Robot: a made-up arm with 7 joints.
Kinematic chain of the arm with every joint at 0, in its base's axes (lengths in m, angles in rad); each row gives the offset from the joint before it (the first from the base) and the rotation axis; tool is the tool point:
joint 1: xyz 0 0.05 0 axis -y
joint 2: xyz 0 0.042 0 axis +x
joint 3: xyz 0 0 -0.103 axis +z
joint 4: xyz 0 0 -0.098 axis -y
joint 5: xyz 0 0 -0.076 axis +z
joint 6: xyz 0 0 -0.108 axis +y
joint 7: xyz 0 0 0 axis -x
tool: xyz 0 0 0
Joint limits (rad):
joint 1: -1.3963..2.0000
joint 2: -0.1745..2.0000
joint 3: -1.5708..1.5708
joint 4: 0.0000..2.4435
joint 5: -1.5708..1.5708
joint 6: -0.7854..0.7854
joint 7: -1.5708..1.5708
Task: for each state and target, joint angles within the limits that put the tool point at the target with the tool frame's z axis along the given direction. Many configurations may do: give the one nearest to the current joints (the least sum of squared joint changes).
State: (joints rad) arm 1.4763 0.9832 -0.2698 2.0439 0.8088 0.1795 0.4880
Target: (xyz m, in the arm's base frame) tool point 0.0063 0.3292 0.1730 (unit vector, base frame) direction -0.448 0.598 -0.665
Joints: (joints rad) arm 1.4820 1.3729 0.3107 1.4082 0.8265 0.2486 1.1147
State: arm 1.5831 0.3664 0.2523 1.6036 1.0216 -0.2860 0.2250
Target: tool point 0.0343 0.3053 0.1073 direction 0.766 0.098 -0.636
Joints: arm 1.4490 0.7518 0.9069 1.7898 0.9331 -0.2381 0.4940
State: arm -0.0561 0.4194 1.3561 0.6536 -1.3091 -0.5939 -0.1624
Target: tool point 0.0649 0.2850 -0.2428 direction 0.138 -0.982 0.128
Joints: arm 0.2612 0.0807 1.5708 1.2094 -1.1504 0.0777 -0.2414
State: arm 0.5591 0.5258 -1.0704 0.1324 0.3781 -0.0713 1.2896
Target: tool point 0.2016 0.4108 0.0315 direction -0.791 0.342 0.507
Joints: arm 1.5072 1.1438 -0.8392 0.3682 0.3231 -0.0639 1.4142
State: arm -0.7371 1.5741 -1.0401 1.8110 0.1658 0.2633 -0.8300
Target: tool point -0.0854 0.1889 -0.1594 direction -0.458 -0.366 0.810
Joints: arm -0.9176 1.4170 -1.1032 2.0207 0.4819 0.4323 -1.2743
